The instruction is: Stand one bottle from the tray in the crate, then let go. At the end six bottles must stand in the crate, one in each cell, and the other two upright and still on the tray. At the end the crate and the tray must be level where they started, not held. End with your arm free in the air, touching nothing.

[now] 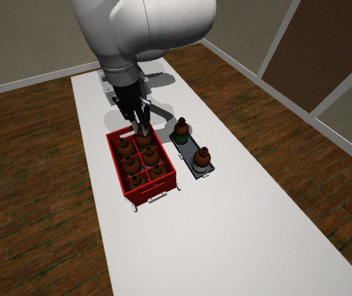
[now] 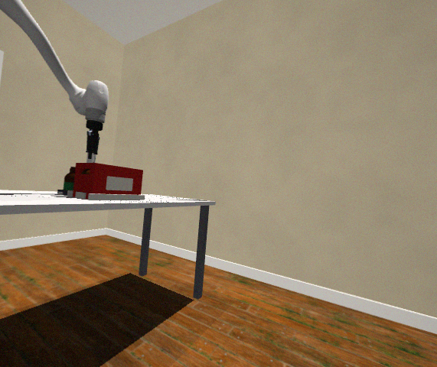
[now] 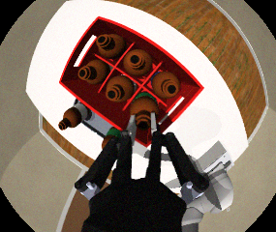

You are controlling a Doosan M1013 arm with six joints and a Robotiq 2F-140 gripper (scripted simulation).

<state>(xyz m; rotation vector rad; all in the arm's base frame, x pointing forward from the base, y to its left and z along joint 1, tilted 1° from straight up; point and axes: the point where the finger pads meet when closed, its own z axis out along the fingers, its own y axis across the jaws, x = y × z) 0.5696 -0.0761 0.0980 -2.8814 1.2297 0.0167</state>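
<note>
Right now the bottle is 90 mm below my hand. Round my hand: red crate (120 mm below, 90 mm ahead, 50 mm to the right); then dark tray (190 mm to the left, 190 mm below, 100 mm ahead).
</note>
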